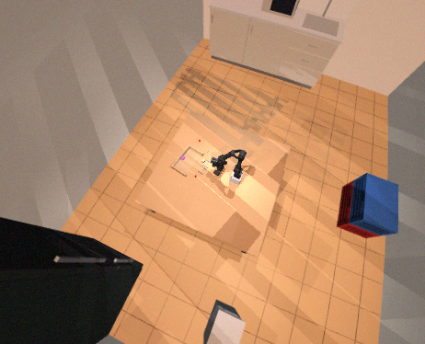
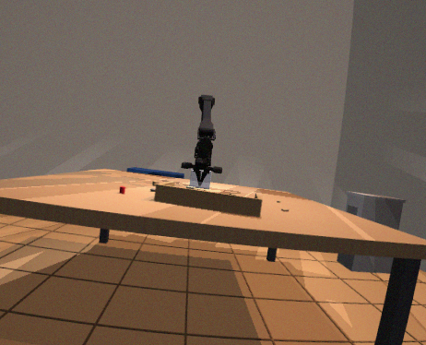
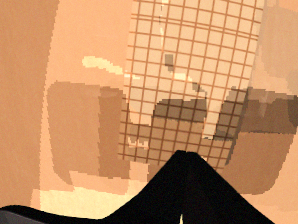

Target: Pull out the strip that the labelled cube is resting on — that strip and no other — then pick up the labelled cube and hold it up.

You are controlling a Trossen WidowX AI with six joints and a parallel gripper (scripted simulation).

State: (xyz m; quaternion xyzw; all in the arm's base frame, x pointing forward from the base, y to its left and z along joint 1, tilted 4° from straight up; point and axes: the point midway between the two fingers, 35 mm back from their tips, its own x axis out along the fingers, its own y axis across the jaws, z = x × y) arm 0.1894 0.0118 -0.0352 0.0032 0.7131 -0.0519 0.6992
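My gripper tip is now 110 mm short of the checkered strip, 10 mm to the left of it and 20 mm above it.
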